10 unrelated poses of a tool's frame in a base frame.
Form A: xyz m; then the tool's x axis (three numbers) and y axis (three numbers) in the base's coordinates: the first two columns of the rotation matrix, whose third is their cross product.
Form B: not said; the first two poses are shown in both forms.
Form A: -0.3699 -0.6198 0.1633 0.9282 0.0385 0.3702 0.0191 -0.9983 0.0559
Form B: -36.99 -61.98 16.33 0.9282 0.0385 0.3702 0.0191 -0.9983 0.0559
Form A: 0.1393 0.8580 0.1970 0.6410 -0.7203 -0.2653 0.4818 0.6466 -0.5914
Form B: 13.93 85.80 19.70 0.6410 -0.7203 -0.2653 0.4818 0.6466 -0.5914
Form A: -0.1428 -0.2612 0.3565 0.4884 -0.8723 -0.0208 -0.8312 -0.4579 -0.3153
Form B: -14.28 -26.12 35.65 0.4884 -0.8723 -0.0208 -0.8312 -0.4579 -0.3153
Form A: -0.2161 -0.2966 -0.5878 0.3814 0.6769 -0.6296 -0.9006 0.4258 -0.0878
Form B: -21.61 -29.66 -58.78 0.3814 0.6769 -0.6296 -0.9006 0.4258 -0.0878
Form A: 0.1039 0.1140 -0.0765 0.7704 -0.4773 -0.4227 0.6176 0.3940 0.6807
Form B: 10.39 11.40 -7.65 0.7704 -0.4773 -0.4227 0.6176 0.3940 0.6807
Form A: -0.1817 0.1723 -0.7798 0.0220 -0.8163 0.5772 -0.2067 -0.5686 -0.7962
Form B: -18.17 17.23 -77.98 0.0220 -0.8163 0.5772 -0.2067 -0.5686 -0.7962
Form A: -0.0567 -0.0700 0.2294 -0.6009 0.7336 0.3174 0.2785 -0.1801 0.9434
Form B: -5.67 -7.00 22.94 -0.6009 0.7336 0.3174 0.2785 -0.1801 0.9434
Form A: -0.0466 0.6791 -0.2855 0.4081 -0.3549 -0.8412 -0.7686 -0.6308 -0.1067
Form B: -4.66 67.91 -28.55 0.4081 -0.3549 -0.8412 -0.7686 -0.6308 -0.1067
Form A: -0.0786 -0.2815 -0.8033 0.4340 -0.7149 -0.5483 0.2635 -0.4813 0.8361
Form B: -7.86 -28.15 -80.33 0.4340 -0.7149 -0.5483 0.2635 -0.4813 0.8361
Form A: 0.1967 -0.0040 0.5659 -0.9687 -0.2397 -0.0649 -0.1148 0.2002 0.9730
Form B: 19.67 -0.40 56.59 -0.9687 -0.2397 -0.0649 -0.1148 0.2002 0.9730
